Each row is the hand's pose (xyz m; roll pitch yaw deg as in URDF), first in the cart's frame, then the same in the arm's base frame.
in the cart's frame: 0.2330 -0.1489 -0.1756 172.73 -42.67 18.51
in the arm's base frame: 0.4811 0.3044 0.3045 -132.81 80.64 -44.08
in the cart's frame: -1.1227 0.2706 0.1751 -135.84 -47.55 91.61
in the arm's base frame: 1.0622 -0.7653 1.1138 -23.36 30.77 -41.28
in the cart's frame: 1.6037 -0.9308 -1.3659 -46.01 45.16 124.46
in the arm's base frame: -0.4324 2.0360 0.0320 57.86 -41.88 28.78
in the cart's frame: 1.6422 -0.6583 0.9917 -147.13 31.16 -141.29
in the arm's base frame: -0.2481 0.1874 -1.4455 101.78 -64.83 -178.25
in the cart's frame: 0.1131 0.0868 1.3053 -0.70 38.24 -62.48
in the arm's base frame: 0.6796 -0.9396 -0.5176 -130.31 -9.86 136.65
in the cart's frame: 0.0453 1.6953 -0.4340 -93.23 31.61 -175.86
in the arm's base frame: 2.3417 0.4937 0.3769 50.47 -83.42 -53.42
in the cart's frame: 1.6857 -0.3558 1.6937 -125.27 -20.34 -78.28
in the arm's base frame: 0.0219 -0.3325 -1.9384 110.27 14.12 -167.42
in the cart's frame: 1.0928 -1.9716 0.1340 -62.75 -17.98 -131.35
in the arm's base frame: -1.4480 0.4773 -0.3326 151.15 -23.66 -133.95
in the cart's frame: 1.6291 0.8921 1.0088 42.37 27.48 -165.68
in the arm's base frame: 1.2891 0.2456 -1.6395 -113.25 -79.64 -119.67
